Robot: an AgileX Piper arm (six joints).
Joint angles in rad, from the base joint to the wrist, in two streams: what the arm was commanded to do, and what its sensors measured. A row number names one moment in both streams.
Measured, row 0: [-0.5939 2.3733 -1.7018 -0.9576 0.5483 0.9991]
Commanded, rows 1 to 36: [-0.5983 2.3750 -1.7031 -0.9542 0.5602 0.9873]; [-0.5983 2.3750 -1.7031 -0.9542 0.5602 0.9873]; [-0.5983 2.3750 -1.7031 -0.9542 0.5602 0.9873]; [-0.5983 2.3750 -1.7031 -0.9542 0.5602 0.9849]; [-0.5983 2.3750 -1.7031 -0.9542 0.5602 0.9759]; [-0.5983 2.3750 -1.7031 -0.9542 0.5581 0.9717]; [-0.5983 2.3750 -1.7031 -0.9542 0.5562 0.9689]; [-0.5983 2.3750 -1.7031 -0.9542 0.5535 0.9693]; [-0.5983 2.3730 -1.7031 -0.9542 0.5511 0.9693]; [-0.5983 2.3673 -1.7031 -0.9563 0.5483 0.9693]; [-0.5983 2.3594 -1.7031 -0.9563 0.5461 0.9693]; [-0.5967 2.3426 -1.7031 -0.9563 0.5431 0.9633]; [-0.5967 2.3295 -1.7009 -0.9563 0.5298 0.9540]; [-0.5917 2.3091 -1.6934 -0.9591 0.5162 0.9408]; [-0.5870 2.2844 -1.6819 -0.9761 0.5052 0.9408]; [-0.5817 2.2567 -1.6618 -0.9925 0.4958 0.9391]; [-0.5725 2.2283 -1.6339 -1.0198 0.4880 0.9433]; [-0.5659 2.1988 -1.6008 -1.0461 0.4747 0.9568]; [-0.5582 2.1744 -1.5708 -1.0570 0.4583 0.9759]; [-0.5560 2.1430 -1.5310 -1.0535 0.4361 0.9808]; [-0.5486 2.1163 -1.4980 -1.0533 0.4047 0.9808]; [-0.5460 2.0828 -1.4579 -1.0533 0.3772 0.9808]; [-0.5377 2.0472 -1.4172 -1.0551 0.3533 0.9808]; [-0.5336 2.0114 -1.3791 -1.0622 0.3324 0.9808]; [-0.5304 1.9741 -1.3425 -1.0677 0.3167 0.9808]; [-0.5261 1.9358 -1.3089 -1.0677 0.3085 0.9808]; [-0.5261 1.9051 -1.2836 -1.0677 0.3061 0.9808]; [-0.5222 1.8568 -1.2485 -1.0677 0.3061 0.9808]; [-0.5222 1.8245 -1.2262 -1.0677 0.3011 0.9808]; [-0.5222 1.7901 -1.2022 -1.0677 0.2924 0.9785]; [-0.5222 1.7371 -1.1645 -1.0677 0.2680 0.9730]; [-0.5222 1.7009 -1.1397 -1.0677 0.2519 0.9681]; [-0.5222 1.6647 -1.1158 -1.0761 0.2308 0.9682]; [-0.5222 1.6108 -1.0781 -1.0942 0.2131 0.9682]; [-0.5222 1.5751 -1.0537 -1.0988 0.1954 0.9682]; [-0.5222 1.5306 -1.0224 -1.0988 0.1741 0.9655]
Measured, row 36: [-0.5238 1.6863 -1.1204 -1.0686 0.2512 0.9775]
